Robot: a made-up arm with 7 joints.
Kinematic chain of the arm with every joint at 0, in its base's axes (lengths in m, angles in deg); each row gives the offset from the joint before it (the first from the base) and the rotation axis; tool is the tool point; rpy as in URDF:
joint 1: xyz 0.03 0 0.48 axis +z
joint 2: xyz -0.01 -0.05 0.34 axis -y
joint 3: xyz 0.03 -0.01 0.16 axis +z
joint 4: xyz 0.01 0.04 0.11 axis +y
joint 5: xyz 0 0.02 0.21 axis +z
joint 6: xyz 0 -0.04 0.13 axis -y
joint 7: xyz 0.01 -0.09 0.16 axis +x
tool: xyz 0.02 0 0.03 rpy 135.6 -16.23 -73.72
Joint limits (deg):
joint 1: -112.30..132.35
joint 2: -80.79..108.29
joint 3: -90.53..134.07
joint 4: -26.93..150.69
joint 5: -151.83..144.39
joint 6: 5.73..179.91
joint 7: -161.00..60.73
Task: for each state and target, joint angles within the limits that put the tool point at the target. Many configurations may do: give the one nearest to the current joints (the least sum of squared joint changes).
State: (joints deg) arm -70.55 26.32 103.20 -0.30 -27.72 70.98 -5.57
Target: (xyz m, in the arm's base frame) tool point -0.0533 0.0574 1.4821
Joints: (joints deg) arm -74.68 13.11 107.95 26.45 -4.84 100.42 -5.81
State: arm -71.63 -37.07 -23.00 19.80 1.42 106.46 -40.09
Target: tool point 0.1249 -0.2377 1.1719
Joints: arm -70.40 -56.05 -32.95 -18.55 -6.99 147.57 -37.31
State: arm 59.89 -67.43 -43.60 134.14 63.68 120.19 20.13
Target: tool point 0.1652 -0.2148 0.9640
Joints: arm 39.16 -60.26 -89.26 135.22 58.33 117.32 21.28
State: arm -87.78 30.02 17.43 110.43 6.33 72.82 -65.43
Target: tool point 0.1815 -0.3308 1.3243
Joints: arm -77.52 13.44 21.84 90.95 -2.26 61.51 -61.27
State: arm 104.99 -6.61 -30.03 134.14 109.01 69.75 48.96
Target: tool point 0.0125 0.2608 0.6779
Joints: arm 120.32 6.13 -16.83 129.59 120.84 70.06 50.96
